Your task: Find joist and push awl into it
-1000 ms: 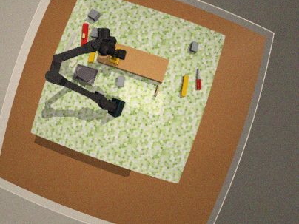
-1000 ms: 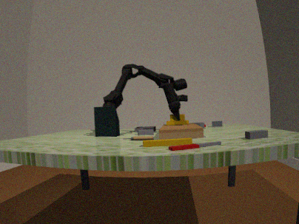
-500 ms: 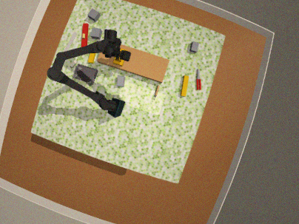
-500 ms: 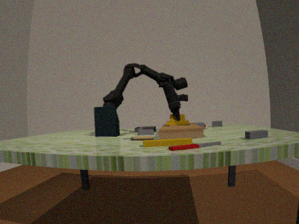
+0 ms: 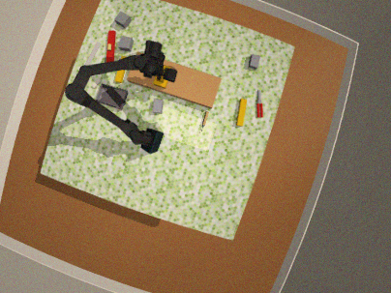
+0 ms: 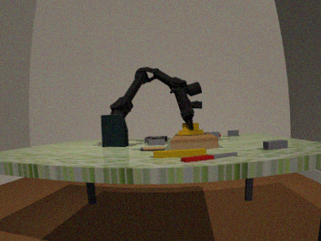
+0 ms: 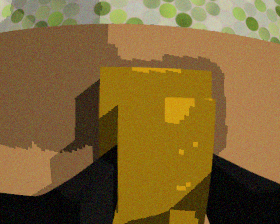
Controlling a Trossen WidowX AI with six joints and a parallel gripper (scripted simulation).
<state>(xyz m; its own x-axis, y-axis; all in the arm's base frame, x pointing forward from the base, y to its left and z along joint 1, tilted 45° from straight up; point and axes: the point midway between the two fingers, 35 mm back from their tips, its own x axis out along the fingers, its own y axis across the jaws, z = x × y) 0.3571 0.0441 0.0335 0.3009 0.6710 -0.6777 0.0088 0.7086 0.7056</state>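
The indicator light lies 40 mm behind my gripper tip and 30 mm above it. Also, from my gripper tip: yellow stud finder: 20 mm behind, 20 mm above; then grey tray: 270 mm to the left, 200 mm behind, 50 mm below; then awl: 300 mm to the right, 190 mm behind, 60 mm below.
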